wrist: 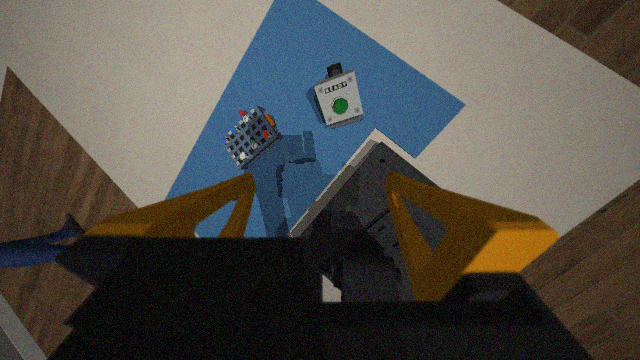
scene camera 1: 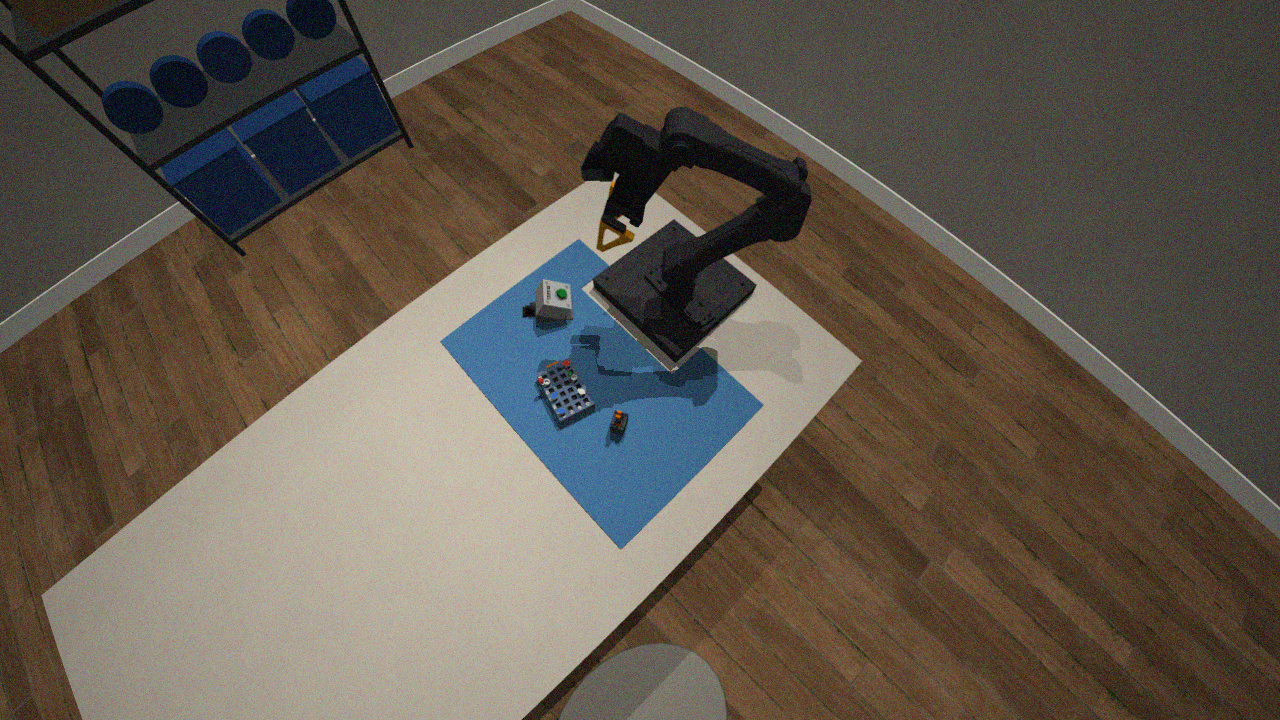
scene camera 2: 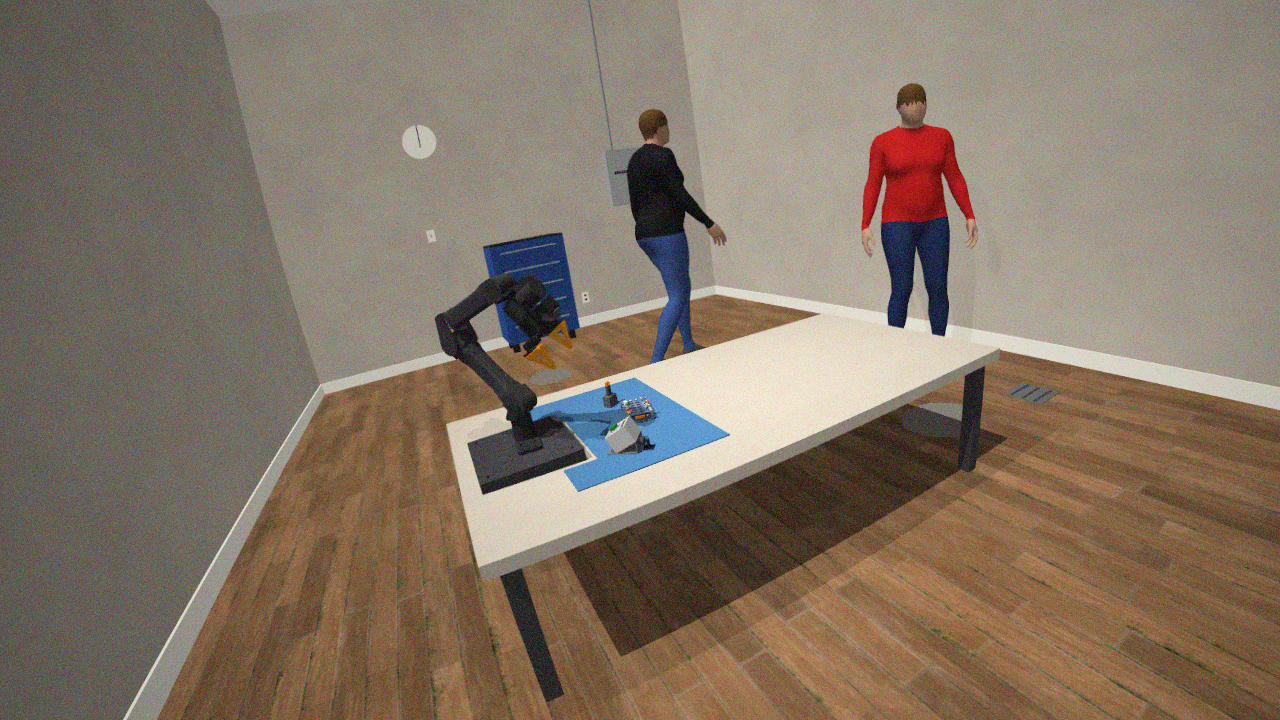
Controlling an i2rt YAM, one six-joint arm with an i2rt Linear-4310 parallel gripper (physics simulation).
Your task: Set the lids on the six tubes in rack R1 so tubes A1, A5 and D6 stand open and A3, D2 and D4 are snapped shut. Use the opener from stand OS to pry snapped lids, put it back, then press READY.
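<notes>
Rack R1 is a grey grid on the blue mat, with small red, white, green and blue tube parts; the lid states are too small to tell. The orange-topped opener stands upright in the small dark stand OS; neither can be made out in the wrist view. The READY box carries a green button. My gripper is open and empty, high above the table and away from the rack and opener.
The blue mat lies on the white table. The robot's dark base stands beside the mat. Two people stand beyond the table.
</notes>
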